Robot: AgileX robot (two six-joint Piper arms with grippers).
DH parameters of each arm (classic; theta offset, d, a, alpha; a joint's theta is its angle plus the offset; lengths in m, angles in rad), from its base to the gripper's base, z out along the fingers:
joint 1: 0 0.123 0 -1.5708
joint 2: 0.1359 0 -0.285 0
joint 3: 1.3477 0 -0.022 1.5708
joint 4: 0 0.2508 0 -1.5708
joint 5: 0 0 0.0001 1.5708
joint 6: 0 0.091 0 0
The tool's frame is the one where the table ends.
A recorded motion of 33 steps. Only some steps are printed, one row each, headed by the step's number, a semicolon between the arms.
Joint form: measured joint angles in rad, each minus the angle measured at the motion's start. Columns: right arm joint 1, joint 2, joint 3, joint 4, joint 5, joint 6; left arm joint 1, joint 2, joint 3, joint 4, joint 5, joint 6.
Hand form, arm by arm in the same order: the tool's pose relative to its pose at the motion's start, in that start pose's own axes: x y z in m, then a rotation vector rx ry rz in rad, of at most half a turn. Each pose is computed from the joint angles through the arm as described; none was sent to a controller.
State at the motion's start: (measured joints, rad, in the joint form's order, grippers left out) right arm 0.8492 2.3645 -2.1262 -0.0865 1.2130 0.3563; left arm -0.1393 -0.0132 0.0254 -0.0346 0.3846 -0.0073
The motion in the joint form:
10: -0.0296 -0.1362 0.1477 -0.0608 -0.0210 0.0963; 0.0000 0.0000 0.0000 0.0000 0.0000 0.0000
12: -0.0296 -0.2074 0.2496 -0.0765 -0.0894 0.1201; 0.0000 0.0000 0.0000 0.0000 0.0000 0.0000
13: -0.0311 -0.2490 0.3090 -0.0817 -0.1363 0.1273; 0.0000 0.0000 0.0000 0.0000 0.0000 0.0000
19: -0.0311 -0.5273 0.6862 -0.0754 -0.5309 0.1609; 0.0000 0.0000 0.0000 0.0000 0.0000 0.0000
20: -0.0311 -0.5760 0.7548 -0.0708 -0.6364 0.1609; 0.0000 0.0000 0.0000 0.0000 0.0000 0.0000
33: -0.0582 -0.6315 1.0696 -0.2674 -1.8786 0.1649; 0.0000 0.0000 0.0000 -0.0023 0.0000 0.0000
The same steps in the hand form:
10: 0.0110 -0.0265 -0.0303 0.0549 -0.0302 0.1019; 0.0000 0.0000 0.0000 0.0000 0.0000 0.0000
12: 0.0204 -0.0311 -0.0397 0.0509 -0.0705 0.1139; 0.0000 0.0000 0.0000 0.0000 0.0000 0.0000
13: 0.0258 -0.0339 -0.0450 0.0422 -0.0986 0.1165; 0.0000 0.0000 0.0000 0.0000 0.0000 0.0000
19: 0.0654 -0.0445 -0.0815 -0.1004 -0.3609 0.1276; 0.0000 0.0000 0.0000 0.0000 0.0000 0.0000
20: 0.0720 -0.0455 -0.0878 -0.1428 -0.4358 0.1248; 0.0000 0.0000 0.0000 0.0000 0.0000 0.0000
33: 0.0778 -0.0315 -0.1092 -0.5811 -1.3007 -0.1284; 0.0000 -0.0001 0.0000 0.0009 0.0000 -0.0021

